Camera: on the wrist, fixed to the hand. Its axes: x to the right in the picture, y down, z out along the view.
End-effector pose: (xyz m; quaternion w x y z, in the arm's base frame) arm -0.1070 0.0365 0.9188 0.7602 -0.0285 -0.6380 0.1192
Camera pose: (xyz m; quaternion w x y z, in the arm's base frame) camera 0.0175 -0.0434 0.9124 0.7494 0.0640 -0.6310 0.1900
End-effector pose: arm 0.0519 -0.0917 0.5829 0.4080 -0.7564 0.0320 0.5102
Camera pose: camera 0.1789 -0.1046 0.6579 0.4953 -0.6966 0.0822 0.5125
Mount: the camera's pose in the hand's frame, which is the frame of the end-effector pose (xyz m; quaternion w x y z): -0.0040 -0.0943 -0.1141 0.9931 0.1160 -0.0146 -0.0037
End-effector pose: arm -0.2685 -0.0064 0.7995 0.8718 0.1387 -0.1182 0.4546
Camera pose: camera -0.1838 -0.0213 0.6790 0.8497 0.2460 -0.0769 0.4600
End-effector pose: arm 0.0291 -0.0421 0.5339 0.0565 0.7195 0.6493 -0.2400
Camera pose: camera -0.0307 0.0133 0.6575 0.0188 -0.7152 -0.6188 0.3244
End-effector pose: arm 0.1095 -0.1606 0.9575 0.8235 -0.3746 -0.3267 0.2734
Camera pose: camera 0.2111 -0.2671 0.9735 0.8576 -0.2713 -0.3062 0.3119
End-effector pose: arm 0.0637 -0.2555 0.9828 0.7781 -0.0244 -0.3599 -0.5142
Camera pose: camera 0.0468 -0.3433 0.8647 0.7684 0.0599 -0.4285 -0.4715
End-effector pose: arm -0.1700 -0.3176 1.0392 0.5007 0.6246 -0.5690 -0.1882
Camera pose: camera -0.0300 -0.2811 1.0075 0.4158 0.6778 -0.5919 -0.1319
